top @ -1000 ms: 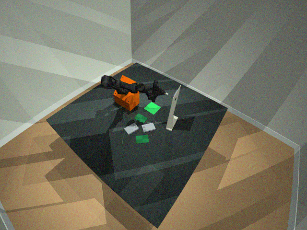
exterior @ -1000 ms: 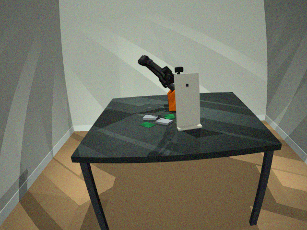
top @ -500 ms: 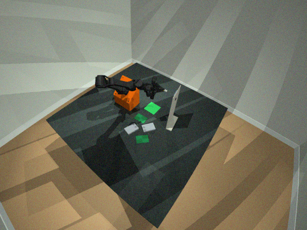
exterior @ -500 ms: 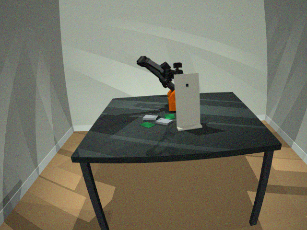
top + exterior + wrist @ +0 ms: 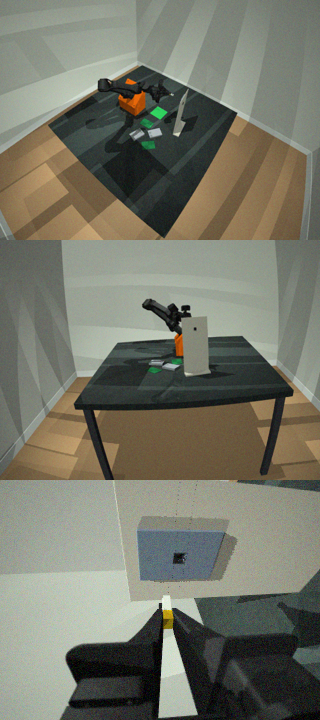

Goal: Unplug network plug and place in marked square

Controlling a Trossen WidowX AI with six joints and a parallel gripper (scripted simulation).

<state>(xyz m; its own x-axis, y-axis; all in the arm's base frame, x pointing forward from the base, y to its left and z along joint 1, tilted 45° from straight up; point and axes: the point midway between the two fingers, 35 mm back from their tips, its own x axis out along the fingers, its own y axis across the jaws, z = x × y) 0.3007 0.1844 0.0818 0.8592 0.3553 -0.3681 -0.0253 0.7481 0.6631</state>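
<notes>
My gripper tip is 120 mm past the green marked square, 40 mm to the right of it and 320 mm above it. From my gripper tip the other things lie so: network plug: right at my gripper tip; upright panel: 110 mm ahead, 20 mm to the left, 150 mm below.
</notes>
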